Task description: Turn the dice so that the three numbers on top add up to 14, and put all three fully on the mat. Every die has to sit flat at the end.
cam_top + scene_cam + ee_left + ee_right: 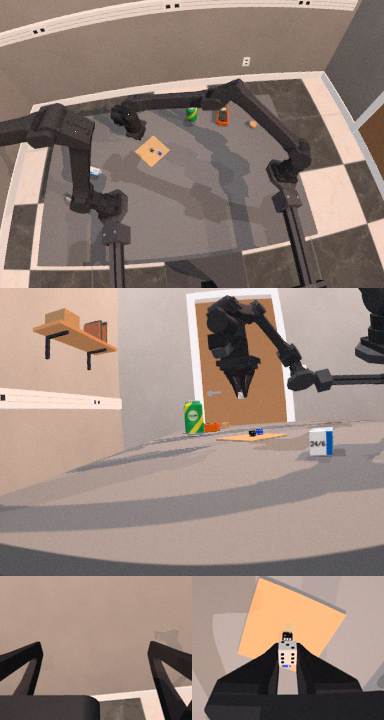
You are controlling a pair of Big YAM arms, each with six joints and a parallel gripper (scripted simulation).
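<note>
Right now the black die is 3 cm behind my right hand, 4 cm to the right of it and 10 cm below it. The rest, counted from my right hand: blue die 5 cm behind, 8 cm to the right, 10 cm below; mat 2 cm behind, 4 cm to the right, 11 cm below.
</note>
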